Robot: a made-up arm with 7 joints.
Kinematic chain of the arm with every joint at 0, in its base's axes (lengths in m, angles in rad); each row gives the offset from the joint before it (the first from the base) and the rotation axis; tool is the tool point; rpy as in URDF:
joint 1: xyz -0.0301 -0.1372 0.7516 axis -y
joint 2: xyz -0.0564 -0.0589 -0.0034 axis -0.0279 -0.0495 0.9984
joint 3: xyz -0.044 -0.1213 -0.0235 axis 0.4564 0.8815 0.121
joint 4: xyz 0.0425 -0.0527 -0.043 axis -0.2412 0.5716 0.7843
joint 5: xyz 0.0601 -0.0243 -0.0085 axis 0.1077 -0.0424 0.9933
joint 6: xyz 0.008 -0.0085 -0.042 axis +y
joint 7: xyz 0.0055 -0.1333 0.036 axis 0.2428 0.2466 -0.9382
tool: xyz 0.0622 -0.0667 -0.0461 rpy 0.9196 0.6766 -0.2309
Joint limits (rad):
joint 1: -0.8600..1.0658
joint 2: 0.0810..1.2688
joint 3: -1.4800..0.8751
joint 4: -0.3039..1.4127
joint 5: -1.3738..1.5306
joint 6: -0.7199..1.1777
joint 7: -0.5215..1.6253
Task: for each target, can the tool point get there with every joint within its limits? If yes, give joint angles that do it. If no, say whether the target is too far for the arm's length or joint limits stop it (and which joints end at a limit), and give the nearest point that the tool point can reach.
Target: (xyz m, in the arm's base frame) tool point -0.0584 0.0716 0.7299
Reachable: no: joint limits stop it (at a limit: joint 1, joint 2, joint 5) | nearest point -0.0145 0.0057 0.6644 | short by 0.103 m
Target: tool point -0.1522 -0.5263 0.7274
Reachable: yes | joints -0.1261 0.1773 -0.9734 0.4018 -1.1445 0.8449 0.9495
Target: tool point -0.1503 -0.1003 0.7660
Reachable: no: joint limits stop it (at a limit: joint 1, joint 2, joint 3, joint 5, joint 6, joint 7) | nearest point -0.1530 -0.0707 0.8577 | short by 0.096 m
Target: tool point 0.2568 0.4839 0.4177
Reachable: no: too far | nearest point 0.1346 0.0259 0.5599 | short by 0.495 m
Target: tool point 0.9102 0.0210 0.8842
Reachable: no: too far | nearest point 0.3700 -0.1465 0.8080 | short by 0.571 m
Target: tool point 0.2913 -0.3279 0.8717
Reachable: yes | joints -0.3338 1.0202 -1.2526 0.8059 0.0758 0.9286 0.7455
